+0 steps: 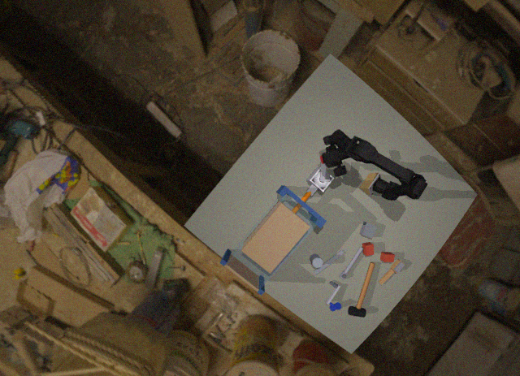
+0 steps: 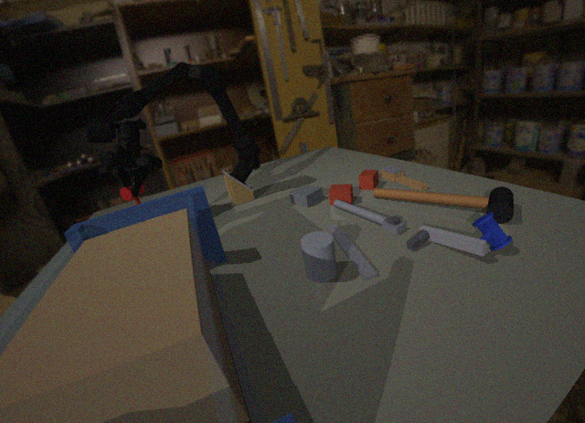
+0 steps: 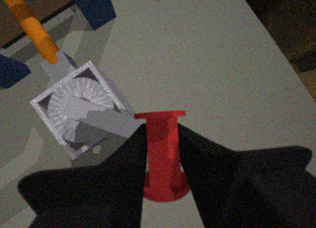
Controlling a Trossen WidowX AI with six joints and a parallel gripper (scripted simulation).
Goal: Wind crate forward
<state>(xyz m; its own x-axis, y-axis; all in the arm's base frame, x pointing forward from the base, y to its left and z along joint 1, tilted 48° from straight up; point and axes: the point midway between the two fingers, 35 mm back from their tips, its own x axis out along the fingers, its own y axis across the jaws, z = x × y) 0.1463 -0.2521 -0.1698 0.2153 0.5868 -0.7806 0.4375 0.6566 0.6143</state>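
My gripper tip is now 1 cm short of the red-knobbed handle, 3 cm to the right of it and 3 cm above it. The rest, counted from my gripper tip: grey winch 5 cm ahead, 6 cm to the left, 10 cm below; blue steel frame 22 cm ahead, 9 cm to the left, 3 cm below; red knob 1 cm behind, 1 cm to the left.
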